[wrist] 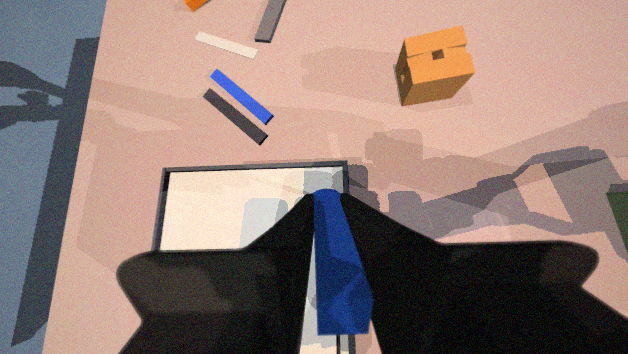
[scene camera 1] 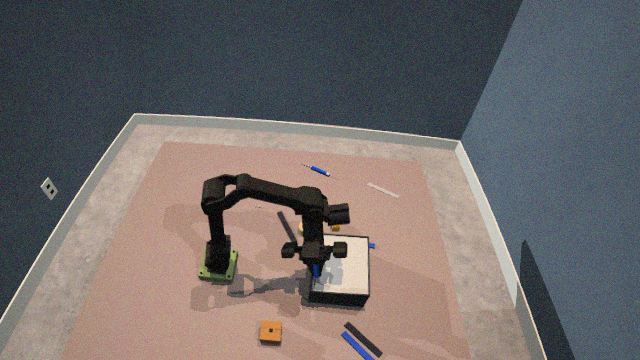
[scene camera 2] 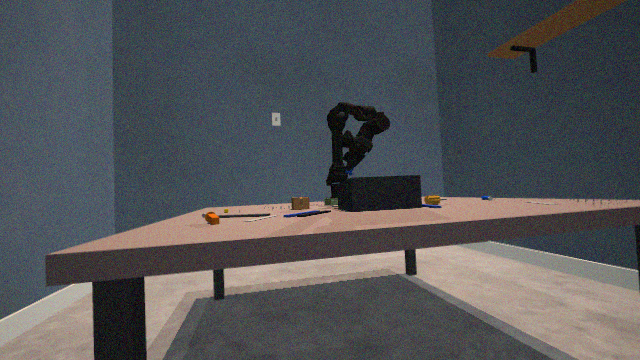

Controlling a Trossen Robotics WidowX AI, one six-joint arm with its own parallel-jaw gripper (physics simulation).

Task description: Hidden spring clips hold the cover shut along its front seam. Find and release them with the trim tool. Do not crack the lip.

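Frame: origin at the arm's base, x ahead, y up, z right, level; centimetres.
Where they show: gripper, fingertip midpoint: (wrist: 326, 200) (scene camera 1: 316, 275) (scene camera 2: 347, 171); arm's base at its link origin: (scene camera 1: 218, 264) (scene camera 2: 337, 197).
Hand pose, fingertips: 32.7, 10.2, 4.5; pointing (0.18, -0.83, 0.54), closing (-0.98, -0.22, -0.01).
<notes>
Things, the pixels of their centre, and the offset from my fingertips, as dx, dy, dz. "*": a spot on its surface instead.
- black box at the middle of its body: (wrist: 265, 274) (scene camera 1: 339, 268) (scene camera 2: 376, 193) +8.0, -8.1, -7.3
- pale cover at a spot on its surface: (wrist: 215, 210) * +11.1, -3.9, -0.4
- blue trim tool at the middle of its body: (wrist: 327, 220) (scene camera 1: 316, 271) -0.1, +0.4, -1.1
- orange block at the middle of its body: (wrist: 429, 69) (scene camera 1: 271, 332) (scene camera 2: 300, 203) -11.9, -10.9, +15.8
- blue bar at the middle of its body: (wrist: 239, 95) (scene camera 1: 360, 349) +15.7, -12.8, +18.5
- yellow object at the middle of its body: (scene camera 2: 436, 199) (scene camera 1: 334, 219) +6.3, -11.5, -30.6
The black box (scene camera 1: 341, 299) (scene camera 2: 382, 193) has a pale cover (scene camera 1: 352, 260) (wrist: 215, 210) with a thin dark rim. My gripper (scene camera 1: 315, 264) (wrist: 326, 200) is shut on the blue trim tool (scene camera 1: 316, 271) (wrist: 341, 270), pointing down at the box edge nearest the arm's base. In the second scene view a bit of the blue tool (scene camera 2: 349, 172) shows at the box's top left corner. The fingers hide part of the cover and its edge in the wrist view. The tool's tip is too small or hidden to tell whether it touches the seam. No clips show.
An orange block (scene camera 1: 270, 332) (scene camera 2: 300, 203) (wrist: 435, 65) stands off one box corner. A blue bar (scene camera 1: 356, 345) (wrist: 242, 96) and a dark bar (scene camera 1: 363, 339) (wrist: 235, 116) lie nearby. Another dark bar (scene camera 1: 286, 226) and a yellow object (scene camera 1: 335, 227) (scene camera 2: 432, 200) lie behind the box.
</notes>
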